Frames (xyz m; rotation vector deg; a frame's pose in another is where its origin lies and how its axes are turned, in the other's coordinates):
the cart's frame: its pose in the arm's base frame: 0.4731 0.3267 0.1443 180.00 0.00 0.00
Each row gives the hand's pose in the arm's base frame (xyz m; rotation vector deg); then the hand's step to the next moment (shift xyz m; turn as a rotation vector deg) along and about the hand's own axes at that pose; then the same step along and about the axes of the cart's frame.
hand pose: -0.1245 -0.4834 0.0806 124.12 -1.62 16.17
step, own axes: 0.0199 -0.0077 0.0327 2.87 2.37 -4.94
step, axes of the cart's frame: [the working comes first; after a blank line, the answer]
step, axes of the arm's base frame: 0.0266 -0.0205 -0.0200 1.55 2.90 5.24

0.0266 0.0205 0.0200 1.55 -2.90 -5.24
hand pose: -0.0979 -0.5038 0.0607 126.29 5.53 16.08
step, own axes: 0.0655 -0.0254 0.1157 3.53 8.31 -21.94
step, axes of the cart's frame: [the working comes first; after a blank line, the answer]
step, axes of the arm's base frame: 0.0917 -0.0636 -0.0767 -2.00 12.65 19.97

0.0917 0.0636 0.0767 -2.00 -12.65 -19.97
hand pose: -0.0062 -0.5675 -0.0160 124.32 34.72 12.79
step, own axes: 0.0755 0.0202 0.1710 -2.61 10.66 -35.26
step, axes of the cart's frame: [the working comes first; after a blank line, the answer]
step, axes of the arm's base frame: 0.1341 -0.0917 -0.0946 -11.31 17.62 30.42

0.1341 0.0917 0.0946 -11.31 -17.62 -30.42
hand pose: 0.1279 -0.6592 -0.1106 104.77 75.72 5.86
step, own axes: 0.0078 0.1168 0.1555 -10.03 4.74 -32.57
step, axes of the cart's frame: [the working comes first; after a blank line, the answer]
step, axes of the arm's base frame: 0.1694 -0.0930 -0.0231 -17.56 10.49 27.67

0.1694 0.0930 0.0231 -17.56 -10.49 -27.67
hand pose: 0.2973 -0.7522 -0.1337 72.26 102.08 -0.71
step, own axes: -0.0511 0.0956 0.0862 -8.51 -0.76 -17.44
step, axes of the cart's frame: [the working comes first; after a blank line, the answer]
step, axes of the arm's base frame: 0.1311 -0.0337 0.0294 -11.71 1.73 15.39

0.1311 0.0337 -0.0294 -11.71 -1.73 -15.39
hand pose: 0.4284 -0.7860 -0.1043 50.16 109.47 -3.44
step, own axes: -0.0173 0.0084 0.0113 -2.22 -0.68 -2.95
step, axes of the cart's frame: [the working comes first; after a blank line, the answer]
step, axes of the arm's base frame: 0.0179 -0.0077 0.0108 -2.12 -0.54 3.05

0.0179 0.0077 -0.0108 -2.12 0.54 -3.05
